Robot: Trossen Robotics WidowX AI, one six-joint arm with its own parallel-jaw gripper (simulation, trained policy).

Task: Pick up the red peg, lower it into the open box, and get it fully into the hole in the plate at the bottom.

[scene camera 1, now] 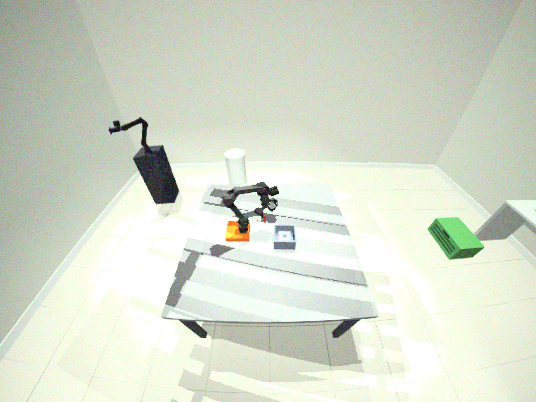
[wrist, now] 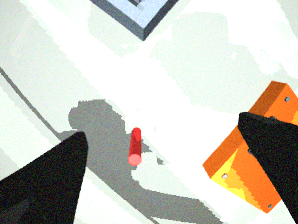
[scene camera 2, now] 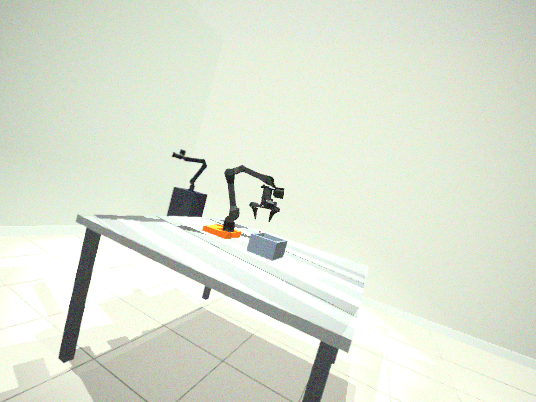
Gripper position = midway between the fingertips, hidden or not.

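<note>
You can see the gripper (wrist: pixel 165 129) here, and there's a grey box (scene camera 2: pixel 265 245) as well.
</note>
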